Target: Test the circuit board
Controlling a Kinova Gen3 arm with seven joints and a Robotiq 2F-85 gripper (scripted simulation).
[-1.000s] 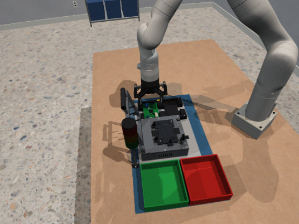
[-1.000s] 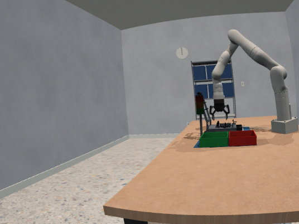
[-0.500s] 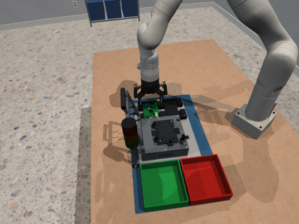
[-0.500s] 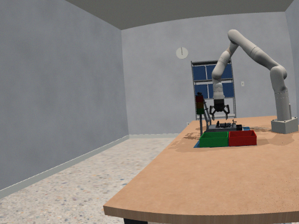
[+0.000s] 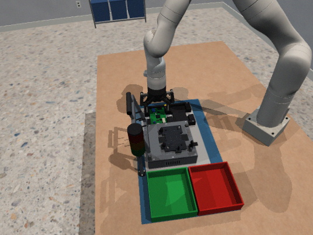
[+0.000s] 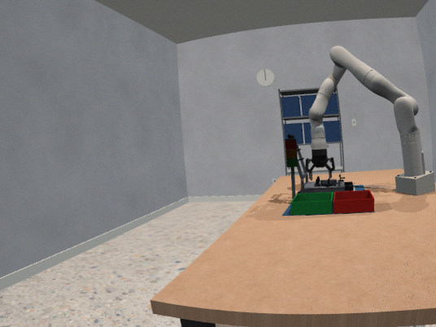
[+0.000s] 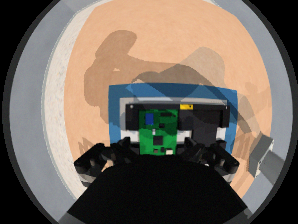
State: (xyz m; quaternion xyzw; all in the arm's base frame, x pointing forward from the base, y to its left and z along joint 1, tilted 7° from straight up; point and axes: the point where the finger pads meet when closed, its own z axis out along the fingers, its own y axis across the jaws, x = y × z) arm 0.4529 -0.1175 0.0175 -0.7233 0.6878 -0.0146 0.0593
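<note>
Now: hand 40 mm above the green circuit board. Round my hand: red bin (360 mm to the left, 170 mm behind, 40 mm below); then green bin (370 mm to the left, 40 mm below, 20 mm behind); then tester lid (180 mm to the left, 120 mm above, 70 mm ahead).
</note>
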